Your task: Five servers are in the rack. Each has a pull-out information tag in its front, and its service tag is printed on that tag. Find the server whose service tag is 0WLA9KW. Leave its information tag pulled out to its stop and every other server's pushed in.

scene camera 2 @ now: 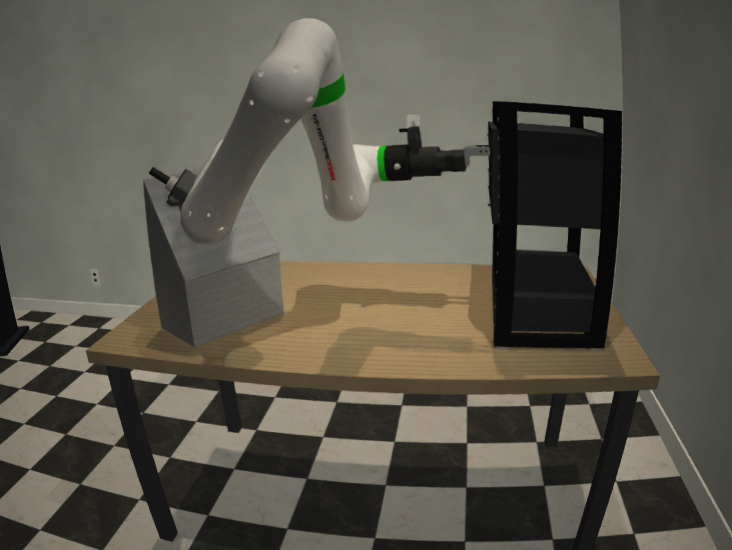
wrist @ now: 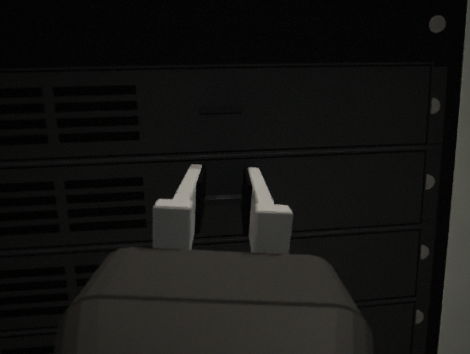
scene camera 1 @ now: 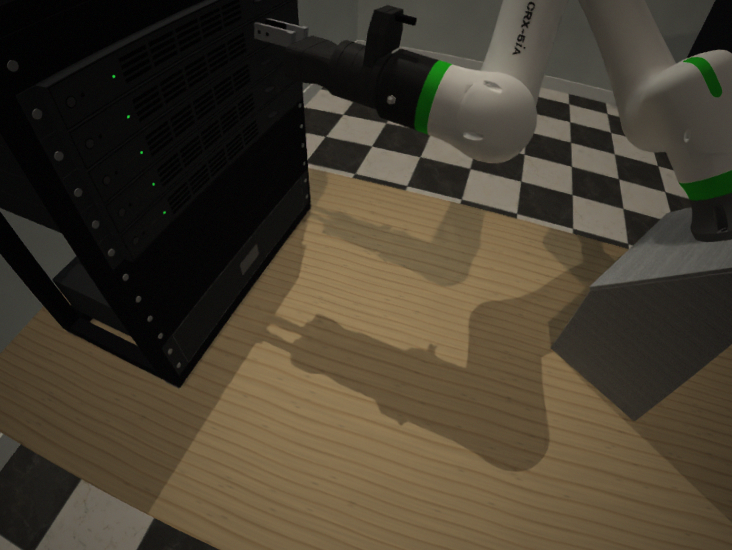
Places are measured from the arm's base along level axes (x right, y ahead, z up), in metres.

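Where they show: gripper, between the fingertips: [scene camera 2: 490,150] [wrist: 223,186] [scene camera 1: 261,28].
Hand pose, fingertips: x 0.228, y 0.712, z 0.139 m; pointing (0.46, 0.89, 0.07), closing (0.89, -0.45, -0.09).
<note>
Things, the pixels of their top centre, and the offset from my fingertips. "pt": a spot on its surface instead.
- black rack, centre of its top: [wrist: 82,19] [scene camera 2: 543,104] dx -0.042, dy +0.183, dz +0.125 m
- top, a spot on its surface: [wrist: 350,192] pt dx +0.063, dy -0.025, dz -0.007 m
- top server's information tag, centre of its top: [wrist: 221,106] dx -0.001, dy -0.002, dz +0.040 m
Five dark servers sit in the black rack [scene camera 1: 132,288] [scene camera 2: 504,283]. My gripper [scene camera 1: 260,28] [scene camera 2: 488,150] [wrist: 223,186] is at the rack's front, shut on the information tag [wrist: 223,197] of the second server from the top [wrist: 350,192]. The tag's front edge shows between the two fingers in the wrist view, and it looks pushed in. The top server's information tag [wrist: 220,112] shows as a thin line above the fingers and looks pushed in. The tags of the lower servers are hidden by the gripper in the wrist view. No service tag print is readable.
The rack stands on the wooden table [scene camera 1: 378,473] [scene camera 2: 378,378]. The arm's grey pedestal [scene camera 1: 645,337] [scene camera 2: 230,301] stands at the other end. Green lights mark the server fronts. A black blank panel [wrist: 225,30] lies above the top server, and screws line the rack's right post.
</note>
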